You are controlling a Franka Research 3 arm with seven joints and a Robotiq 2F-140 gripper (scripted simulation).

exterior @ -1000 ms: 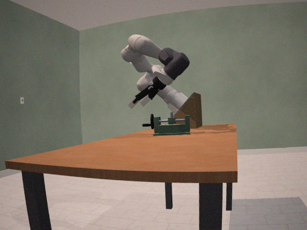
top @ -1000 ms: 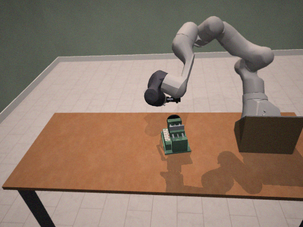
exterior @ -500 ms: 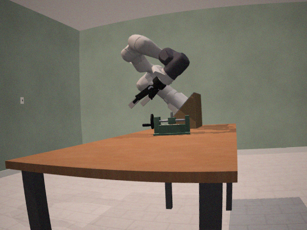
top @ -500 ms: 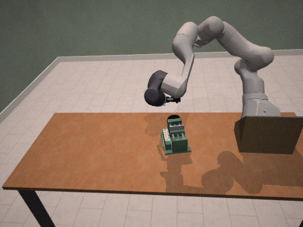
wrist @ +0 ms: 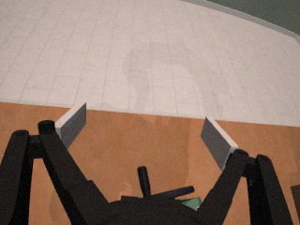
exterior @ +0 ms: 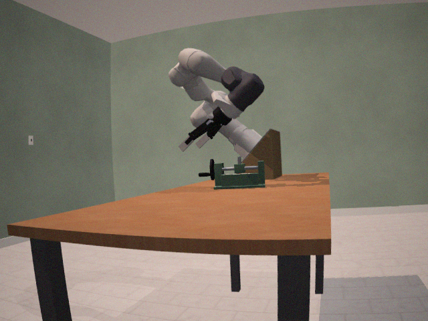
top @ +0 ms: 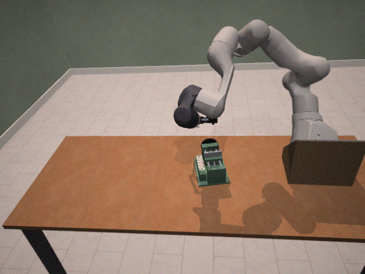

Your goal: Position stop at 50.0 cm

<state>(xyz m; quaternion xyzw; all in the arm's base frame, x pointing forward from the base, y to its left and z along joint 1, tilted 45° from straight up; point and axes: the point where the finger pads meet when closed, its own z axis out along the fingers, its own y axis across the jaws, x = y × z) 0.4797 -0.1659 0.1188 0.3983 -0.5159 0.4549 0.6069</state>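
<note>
Right now my hand is 11 cm above the black handwheel, 6 cm to the right of it and 2 cm past it. Round my hand: sliding stop block 19 cm to the left, 8 cm below, 4 cm behind.
</note>
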